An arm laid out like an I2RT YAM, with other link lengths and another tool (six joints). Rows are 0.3 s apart.
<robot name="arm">
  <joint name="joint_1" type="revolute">
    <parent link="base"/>
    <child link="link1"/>
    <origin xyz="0 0 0.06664"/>
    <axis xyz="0 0 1"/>
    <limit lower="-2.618" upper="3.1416"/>
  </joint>
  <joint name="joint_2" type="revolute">
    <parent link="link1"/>
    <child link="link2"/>
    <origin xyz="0.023 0.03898 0.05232" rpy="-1.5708 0 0"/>
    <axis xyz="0 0 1"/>
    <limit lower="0" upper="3.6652"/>
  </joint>
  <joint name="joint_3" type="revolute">
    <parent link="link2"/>
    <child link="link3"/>
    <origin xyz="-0.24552 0 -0.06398" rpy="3.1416 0 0"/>
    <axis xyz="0 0 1"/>
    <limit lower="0" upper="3.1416"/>
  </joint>
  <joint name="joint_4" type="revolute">
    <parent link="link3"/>
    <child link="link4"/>
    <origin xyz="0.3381 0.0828 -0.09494"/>
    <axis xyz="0 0 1"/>
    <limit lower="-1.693" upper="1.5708"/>
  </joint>
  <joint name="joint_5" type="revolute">
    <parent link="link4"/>
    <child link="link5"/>
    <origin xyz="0.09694 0.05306 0.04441" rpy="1.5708 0 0"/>
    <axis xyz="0 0 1"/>
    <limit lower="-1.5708" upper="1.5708"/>
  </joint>
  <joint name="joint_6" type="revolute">
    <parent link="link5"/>
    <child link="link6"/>
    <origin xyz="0.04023 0 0.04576" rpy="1.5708 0 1.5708"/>
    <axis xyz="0 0 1"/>
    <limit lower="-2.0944" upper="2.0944"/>
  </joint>
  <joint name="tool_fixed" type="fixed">
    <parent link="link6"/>
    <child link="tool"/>
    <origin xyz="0.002 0.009 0.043" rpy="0 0.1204 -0.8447"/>
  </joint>
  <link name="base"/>
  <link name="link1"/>
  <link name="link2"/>
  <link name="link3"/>
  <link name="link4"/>
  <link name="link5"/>
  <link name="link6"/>
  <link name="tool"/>
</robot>
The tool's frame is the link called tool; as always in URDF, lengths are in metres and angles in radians.
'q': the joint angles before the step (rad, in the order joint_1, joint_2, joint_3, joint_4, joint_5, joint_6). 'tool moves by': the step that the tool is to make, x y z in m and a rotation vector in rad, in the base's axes. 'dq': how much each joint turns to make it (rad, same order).
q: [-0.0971, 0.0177, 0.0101, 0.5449, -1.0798, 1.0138]
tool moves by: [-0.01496, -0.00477, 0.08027, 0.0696, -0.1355, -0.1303]
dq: [-0.0007, 0.0507, 0.1953, -0.0237, 0.1534, -0.0088]
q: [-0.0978, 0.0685, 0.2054, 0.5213, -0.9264, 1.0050]
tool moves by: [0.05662, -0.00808, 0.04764, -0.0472, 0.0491, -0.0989]
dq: [0.0034, 0.4230, 0.3231, -0.0688, 0.0580, -0.1587]
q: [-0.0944, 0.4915, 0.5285, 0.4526, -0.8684, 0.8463]
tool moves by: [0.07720, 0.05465, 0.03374, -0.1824, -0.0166, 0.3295]
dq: [0.1484, 0.5379, 0.4239, -0.0015, -0.2415, -0.1614]
